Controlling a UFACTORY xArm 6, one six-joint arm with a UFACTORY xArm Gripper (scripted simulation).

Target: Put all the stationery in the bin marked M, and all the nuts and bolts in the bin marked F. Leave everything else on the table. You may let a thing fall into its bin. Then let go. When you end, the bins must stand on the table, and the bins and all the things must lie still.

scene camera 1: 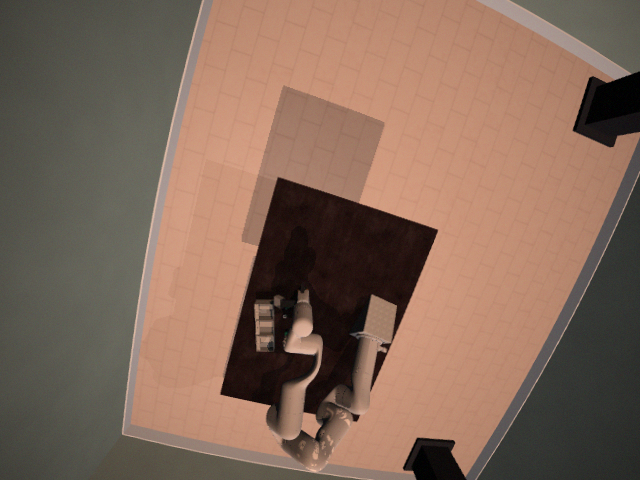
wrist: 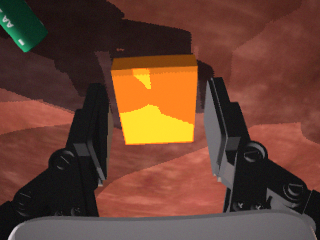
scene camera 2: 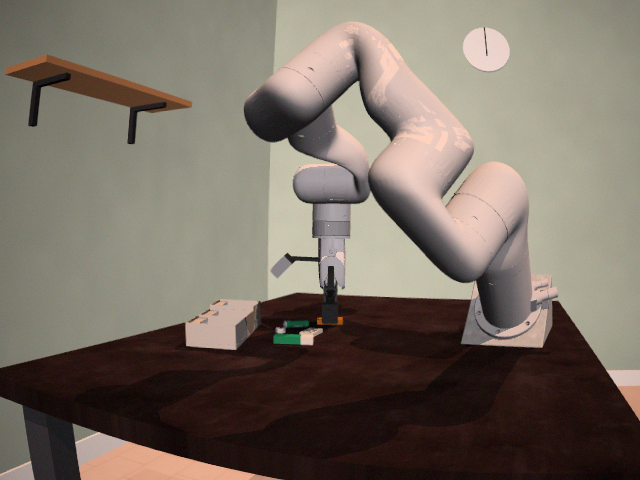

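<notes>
My gripper is there in the pictures, and the wrist view shows it too. Along with the gripper, the pictures show a pale bin row and an orange flat block.
</notes>
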